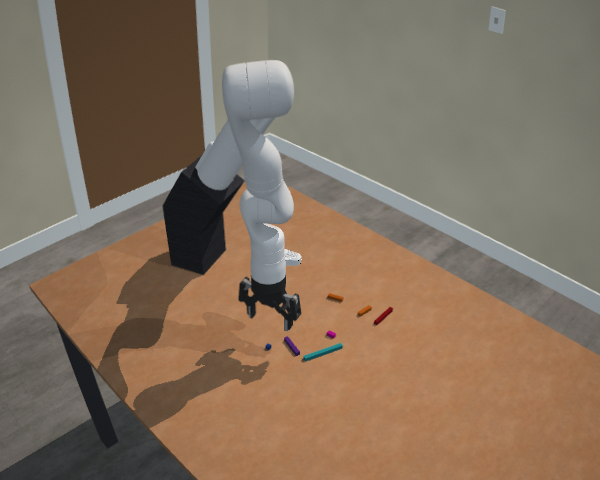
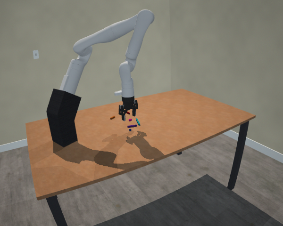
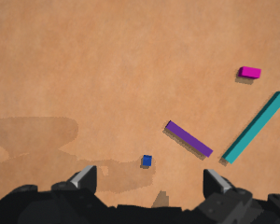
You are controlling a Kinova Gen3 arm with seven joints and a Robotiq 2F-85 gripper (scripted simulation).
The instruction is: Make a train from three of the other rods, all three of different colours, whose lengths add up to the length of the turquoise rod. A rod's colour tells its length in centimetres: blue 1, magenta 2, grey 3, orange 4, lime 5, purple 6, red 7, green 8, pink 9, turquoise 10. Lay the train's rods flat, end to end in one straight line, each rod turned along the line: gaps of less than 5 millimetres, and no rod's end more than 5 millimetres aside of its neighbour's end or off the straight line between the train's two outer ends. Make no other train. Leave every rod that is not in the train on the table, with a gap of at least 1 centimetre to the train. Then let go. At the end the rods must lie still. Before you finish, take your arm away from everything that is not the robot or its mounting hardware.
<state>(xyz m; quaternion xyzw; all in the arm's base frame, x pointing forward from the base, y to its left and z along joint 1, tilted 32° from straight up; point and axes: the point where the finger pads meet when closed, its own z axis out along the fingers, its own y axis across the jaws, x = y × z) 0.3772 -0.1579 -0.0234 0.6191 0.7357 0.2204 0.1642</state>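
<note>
Right now the blue rod is 8 cm below my hand and 1 cm to the right of it. Round my hand: turquoise rod: 11 cm ahead, 8 cm below, 6 cm to the left; then magenta rod: 12 cm to the left, 9 cm ahead, 8 cm below; then purple rod: 8 cm below, 4 cm ahead, 3 cm to the left.
</note>
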